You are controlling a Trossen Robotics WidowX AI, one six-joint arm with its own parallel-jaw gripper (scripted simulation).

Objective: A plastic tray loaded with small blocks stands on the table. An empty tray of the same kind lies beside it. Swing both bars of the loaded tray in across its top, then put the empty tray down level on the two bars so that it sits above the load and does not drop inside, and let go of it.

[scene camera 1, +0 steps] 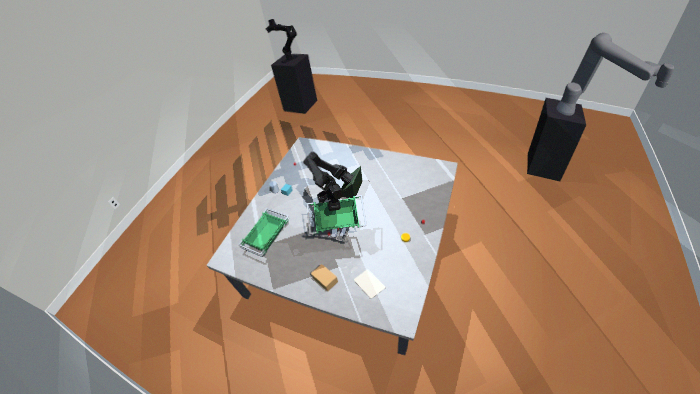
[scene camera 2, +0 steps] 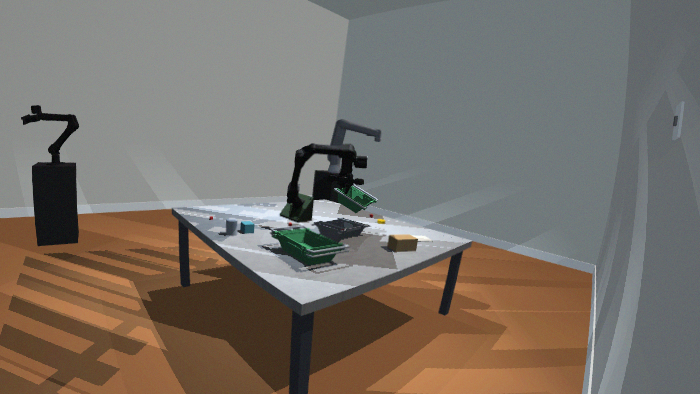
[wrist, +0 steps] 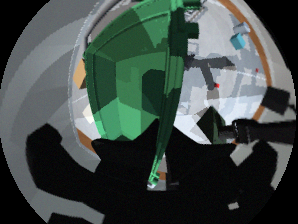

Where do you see a green tray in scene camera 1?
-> At 347, 216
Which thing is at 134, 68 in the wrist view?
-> A green tray.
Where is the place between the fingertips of my gripper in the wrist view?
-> At 159, 121
